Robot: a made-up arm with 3 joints.
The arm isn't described. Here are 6 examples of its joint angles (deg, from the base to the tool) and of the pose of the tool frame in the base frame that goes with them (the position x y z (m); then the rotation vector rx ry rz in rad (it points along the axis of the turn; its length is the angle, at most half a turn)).
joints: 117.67 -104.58 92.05
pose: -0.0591 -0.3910 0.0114 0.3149 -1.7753 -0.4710
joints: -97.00 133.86 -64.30
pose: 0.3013 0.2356 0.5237 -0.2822 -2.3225 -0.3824
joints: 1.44 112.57 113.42
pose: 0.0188 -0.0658 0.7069 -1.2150 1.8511 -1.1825
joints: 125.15 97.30 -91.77
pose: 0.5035 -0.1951 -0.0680 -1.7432 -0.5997 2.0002
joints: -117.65 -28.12 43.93
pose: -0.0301 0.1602 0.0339 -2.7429 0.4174 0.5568
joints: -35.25 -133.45 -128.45
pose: -0.4288 -0.0008 0.7718 0.7731 2.4487 0.3507
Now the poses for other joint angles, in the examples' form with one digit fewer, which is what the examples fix.
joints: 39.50 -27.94 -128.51
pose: -0.248 0.064 0.858 2.851 0.500 0.509
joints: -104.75 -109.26 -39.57
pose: -0.417 0.144 0.259 -0.758 1.887 0.607
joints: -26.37 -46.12 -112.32
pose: -0.401 0.536 0.374 1.412 0.825 0.311
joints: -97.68 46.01 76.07
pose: 0.000 0.354 0.155 -2.799 -0.223 -1.169
